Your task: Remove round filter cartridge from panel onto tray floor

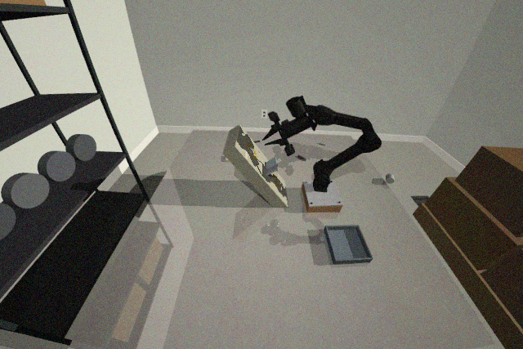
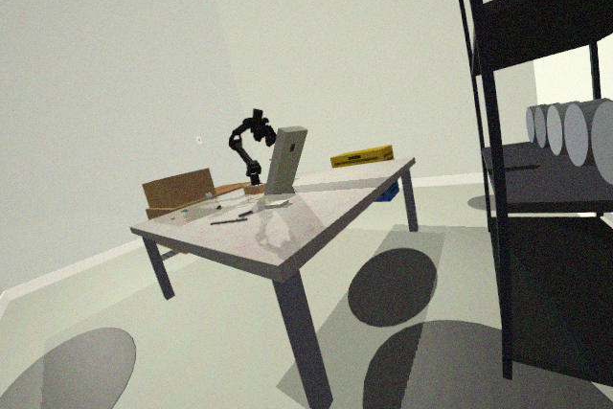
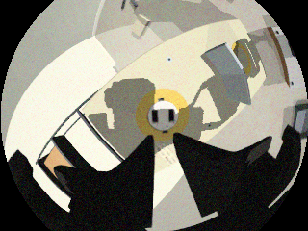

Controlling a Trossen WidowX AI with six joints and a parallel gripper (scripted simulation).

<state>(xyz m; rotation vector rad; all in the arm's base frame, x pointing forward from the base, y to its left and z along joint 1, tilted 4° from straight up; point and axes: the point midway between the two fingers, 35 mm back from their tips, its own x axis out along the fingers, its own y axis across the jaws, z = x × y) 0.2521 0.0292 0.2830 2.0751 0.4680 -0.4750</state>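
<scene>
The round filter cartridge lies 6 cm ahead of my gripper tip, 5 cm below it and 1 cm to the left of it. From my gripper tip the other things lie so: beige service panel: 13 cm below, 2 cm ahead, 1 cm to the left; then grey tray: 39 cm behind, 29 cm below, 23 cm to the left.
</scene>
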